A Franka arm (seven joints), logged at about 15 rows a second.
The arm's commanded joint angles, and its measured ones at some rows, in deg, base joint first. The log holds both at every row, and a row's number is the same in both.
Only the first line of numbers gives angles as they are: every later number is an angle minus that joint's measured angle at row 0.
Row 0, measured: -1.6 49.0 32.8 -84.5 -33.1 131.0 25.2
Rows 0 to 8, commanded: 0.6 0.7 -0.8 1.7 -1.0 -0.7 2.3; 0.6 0.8 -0.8 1.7 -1.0 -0.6 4.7; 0.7 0.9 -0.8 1.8 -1.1 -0.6 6.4; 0.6 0.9 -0.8 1.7 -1.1 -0.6 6.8; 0.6 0.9 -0.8 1.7 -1.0 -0.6 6.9; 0.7 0.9 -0.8 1.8 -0.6 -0.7 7.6; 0.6 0.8 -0.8 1.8 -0.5 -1.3 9.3; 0.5 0.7 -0.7 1.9 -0.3 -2.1 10.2; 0.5 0.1 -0.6 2.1 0.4 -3.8 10.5
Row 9, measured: 0.1 0.0 -0.7 0.4 0.0 -0.4 7.6
